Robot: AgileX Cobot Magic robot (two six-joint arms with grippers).
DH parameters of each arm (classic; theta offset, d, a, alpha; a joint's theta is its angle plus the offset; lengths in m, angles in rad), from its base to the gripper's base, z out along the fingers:
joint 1: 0 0.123 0 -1.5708
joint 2: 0.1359 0 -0.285 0
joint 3: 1.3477 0 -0.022 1.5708
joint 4: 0 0.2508 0 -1.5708
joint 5: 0 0 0.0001 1.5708
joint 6: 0 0.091 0 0
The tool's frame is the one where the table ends.
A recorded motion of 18 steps. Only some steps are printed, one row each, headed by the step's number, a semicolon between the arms.
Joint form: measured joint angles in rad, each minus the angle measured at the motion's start. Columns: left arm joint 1, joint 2, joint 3, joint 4, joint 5, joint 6; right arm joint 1, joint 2, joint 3, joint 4, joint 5, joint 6.
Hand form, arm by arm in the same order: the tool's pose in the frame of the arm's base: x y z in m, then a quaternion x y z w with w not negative. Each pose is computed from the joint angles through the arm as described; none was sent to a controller.
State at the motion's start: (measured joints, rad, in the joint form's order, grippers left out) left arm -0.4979 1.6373 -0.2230 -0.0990 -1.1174 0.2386; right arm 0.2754 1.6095 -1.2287 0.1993 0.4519 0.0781
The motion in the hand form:
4: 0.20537 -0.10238 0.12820 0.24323 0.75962 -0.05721 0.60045; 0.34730 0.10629 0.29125 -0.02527 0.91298 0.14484 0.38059
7: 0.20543 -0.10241 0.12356 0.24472 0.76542 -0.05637 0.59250; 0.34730 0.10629 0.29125 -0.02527 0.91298 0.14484 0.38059
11: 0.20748 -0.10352 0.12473 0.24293 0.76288 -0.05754 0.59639; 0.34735 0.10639 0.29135 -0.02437 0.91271 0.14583 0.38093
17: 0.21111 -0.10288 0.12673 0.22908 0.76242 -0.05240 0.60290; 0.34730 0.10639 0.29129 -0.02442 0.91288 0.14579 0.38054
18: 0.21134 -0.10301 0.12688 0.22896 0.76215 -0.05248 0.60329; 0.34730 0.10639 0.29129 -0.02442 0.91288 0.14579 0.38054
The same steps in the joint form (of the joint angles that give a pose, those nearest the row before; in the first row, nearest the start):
4: 0.0000 0.0788 -0.0009 0.0000 -0.0125 -0.0067; 0.0000 0.0000 0.0000 0.0000 -0.0024 0.0002
7: 0.0000 0.0991 -0.0009 0.0000 -0.0127 -0.0090; 0.0000 0.0000 0.0000 0.0000 -0.0024 0.0002
11: 0.0000 0.1004 -0.0092 0.0000 -0.0157 -0.0108; 0.0000 0.0000 0.0000 0.0025 -0.0036 0.0003
17: 0.0000 0.1004 -0.0205 -0.0277 -0.0201 -0.0120; 0.0000 0.0000 0.0000 0.0025 -0.0028 0.0003
18: 0.0000 0.1004 -0.0214 -0.0278 -0.0201 -0.0120; 0.0000 0.0000 0.0000 0.0025 -0.0028 0.0003

